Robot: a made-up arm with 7 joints. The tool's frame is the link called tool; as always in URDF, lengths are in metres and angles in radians. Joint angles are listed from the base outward. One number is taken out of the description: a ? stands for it. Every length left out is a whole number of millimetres.
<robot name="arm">
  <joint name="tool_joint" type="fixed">
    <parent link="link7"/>
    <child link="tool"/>
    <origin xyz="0.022 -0.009 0" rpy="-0.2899 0.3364 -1.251"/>
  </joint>
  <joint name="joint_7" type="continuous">
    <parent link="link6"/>
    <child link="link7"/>
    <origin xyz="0.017 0.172 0" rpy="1.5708 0 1.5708"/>
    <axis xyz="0 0 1"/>
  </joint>
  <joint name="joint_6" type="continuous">
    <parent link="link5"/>
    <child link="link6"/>
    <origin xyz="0.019 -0.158 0" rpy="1.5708 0 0"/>
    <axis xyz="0 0 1"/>
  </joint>
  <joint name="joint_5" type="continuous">
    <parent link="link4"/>
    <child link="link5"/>
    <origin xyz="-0.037 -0.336 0" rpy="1.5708 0 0"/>
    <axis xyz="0 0 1"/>
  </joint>
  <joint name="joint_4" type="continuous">
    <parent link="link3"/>
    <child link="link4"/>
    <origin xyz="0.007 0.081 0" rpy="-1.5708 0 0"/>
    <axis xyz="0 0 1"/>
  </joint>
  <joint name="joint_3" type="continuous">
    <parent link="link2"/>
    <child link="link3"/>
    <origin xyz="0.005 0.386 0" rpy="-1.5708 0 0"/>
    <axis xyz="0 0 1"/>
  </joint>
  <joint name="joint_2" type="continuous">
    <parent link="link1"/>
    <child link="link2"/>
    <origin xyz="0.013 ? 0" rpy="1.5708 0 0"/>
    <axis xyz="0 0 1"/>
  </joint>
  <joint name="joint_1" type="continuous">
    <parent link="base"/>
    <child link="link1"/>
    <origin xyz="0 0.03 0.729"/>
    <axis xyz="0 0 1"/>
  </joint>
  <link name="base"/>
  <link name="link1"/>
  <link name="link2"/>
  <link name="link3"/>
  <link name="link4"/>
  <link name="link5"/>
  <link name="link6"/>
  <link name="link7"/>
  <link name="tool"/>
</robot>
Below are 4 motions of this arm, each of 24 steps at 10 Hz.
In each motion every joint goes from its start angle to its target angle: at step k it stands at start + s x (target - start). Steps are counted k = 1, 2, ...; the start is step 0. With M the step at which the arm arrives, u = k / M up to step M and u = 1 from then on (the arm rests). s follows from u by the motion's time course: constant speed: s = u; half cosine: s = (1 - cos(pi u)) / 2; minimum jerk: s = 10 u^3 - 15 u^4 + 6 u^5.
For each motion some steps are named. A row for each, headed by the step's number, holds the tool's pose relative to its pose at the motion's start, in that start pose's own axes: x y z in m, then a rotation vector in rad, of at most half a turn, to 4 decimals.
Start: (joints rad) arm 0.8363 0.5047 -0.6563 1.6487 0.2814 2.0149 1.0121
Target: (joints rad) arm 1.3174 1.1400 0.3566 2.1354 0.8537 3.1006 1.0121
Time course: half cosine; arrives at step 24
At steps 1, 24:
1: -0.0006 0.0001 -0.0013 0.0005 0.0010 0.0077
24: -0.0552 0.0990 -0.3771 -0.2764 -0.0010 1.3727

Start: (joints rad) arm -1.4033 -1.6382 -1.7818 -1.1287 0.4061 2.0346 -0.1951
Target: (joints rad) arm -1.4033 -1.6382 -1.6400 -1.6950 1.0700 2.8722 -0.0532
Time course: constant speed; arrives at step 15
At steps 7, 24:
7: 0.0093 0.0325 -0.0918 -0.7487 -0.0702 0.1275
24: 0.0548 -0.0213 -0.1488 -1.5668 -0.1799 0.2625

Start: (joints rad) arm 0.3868 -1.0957 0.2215 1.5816 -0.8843 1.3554 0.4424
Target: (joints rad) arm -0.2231 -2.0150 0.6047 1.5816 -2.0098 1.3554 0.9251
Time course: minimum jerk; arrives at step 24
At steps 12, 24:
12: -0.0805 -0.1988 0.1303 0.2375 0.1405 0.1663
24: -0.0729 -0.3488 0.1391 0.2272 0.4041 0.4226

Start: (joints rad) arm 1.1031 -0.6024 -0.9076 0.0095 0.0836 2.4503 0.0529
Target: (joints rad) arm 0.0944 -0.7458 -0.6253 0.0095 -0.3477 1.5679 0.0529
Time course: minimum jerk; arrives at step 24
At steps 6, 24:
6: -0.0151 -0.0112 -0.0042 0.1763 0.0076 -0.0328
24: -0.2330 -0.0672 -0.1702 1.6093 -0.2091 -0.6283

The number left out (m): -0.061
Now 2 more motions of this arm.
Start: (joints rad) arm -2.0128 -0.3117 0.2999 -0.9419 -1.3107 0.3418 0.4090
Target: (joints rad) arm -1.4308 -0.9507 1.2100 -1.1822 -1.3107 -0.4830 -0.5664
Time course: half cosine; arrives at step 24
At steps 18, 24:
18: -0.3320 -0.7780 0.0018 2.0965 -0.0646 -0.0555
24: -0.3706 -0.8763 -0.1195 2.4500 0.0025 0.0274

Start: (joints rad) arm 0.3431 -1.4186 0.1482 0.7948 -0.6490 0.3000 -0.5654
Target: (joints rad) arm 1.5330 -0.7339 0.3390 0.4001 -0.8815 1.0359 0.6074
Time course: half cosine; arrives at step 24
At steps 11, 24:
11: 0.4865 0.0641 -0.4256 -0.9551 -0.0954 -0.2003
24: 0.8522 -0.4528 -0.7806 -1.8115 1.0127 -0.3454

